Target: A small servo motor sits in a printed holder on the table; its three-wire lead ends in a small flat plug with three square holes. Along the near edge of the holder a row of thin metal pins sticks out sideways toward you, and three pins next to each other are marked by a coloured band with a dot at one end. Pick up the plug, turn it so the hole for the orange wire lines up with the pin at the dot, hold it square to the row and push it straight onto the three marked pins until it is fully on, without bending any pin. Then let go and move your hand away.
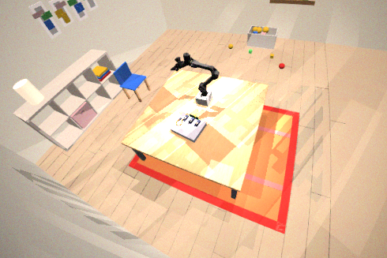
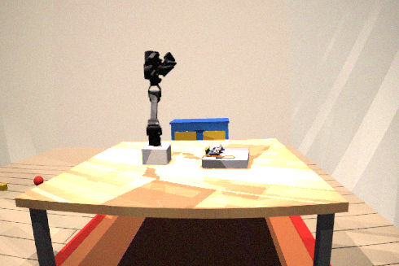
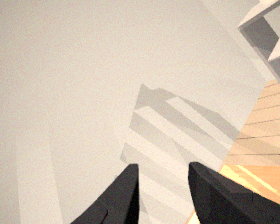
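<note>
Right now the yellow band is 120 mm ahead of my gripper tip, 260 mm to the left of it and 470 mm below it. Also, from my gripper tip: servo motor: 170 mm ahead, 240 mm to the left, 490 mm below; then printed holder: 270 mm ahead, 230 mm to the left, 520 mm below.
</note>
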